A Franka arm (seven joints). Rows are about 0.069 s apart.
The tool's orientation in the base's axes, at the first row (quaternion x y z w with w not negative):
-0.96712, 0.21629, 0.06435, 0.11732
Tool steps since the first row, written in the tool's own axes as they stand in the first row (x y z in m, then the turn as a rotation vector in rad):
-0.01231, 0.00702, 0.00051, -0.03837, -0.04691, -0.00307
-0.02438, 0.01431, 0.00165, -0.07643, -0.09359, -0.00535
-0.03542, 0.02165, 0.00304, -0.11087, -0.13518, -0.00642
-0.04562, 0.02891, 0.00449, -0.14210, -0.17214, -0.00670
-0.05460, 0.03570, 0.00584, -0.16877, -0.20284, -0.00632
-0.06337, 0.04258, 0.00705, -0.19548, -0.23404, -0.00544
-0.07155, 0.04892, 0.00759, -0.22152, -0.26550, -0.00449
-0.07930, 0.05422, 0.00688, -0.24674, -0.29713, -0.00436
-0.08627, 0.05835, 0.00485, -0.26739, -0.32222, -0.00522
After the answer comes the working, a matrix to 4 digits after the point.
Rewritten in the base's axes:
-0.01414, -0.00108, 0.00027, -0.01390, 0.05592, 0.01902
-0.02822, -0.00233, -0.00017, -0.02768, 0.11171, 0.03718
-0.04142, -0.00397, -0.00104, -0.04051, 0.16188, 0.05253
-0.05384, -0.00587, -0.00209, -0.05252, 0.20689, 0.06563
-0.06494, -0.00787, -0.00317, -0.06319, 0.24473, 0.07605
-0.07589, -0.01007, -0.00417, -0.07373, 0.28314, 0.08609
-0.08603, -0.01221, -0.00452, -0.08355, 0.32154, 0.09600
-0.09523, -0.01392, -0.00353, -0.09250, 0.35954, 0.10659
-0.10313, -0.01526, -0.00118, -0.10011, 0.38970, 0.11603

The tool's axes in the first row as the columns of a matrix, in the base's axes (rounded; the answer above uses it unrounded):
0.8982, -0.4335, -0.0737
-0.4033, -0.8789, 0.2548
-0.1752, -0.1991, -0.9642

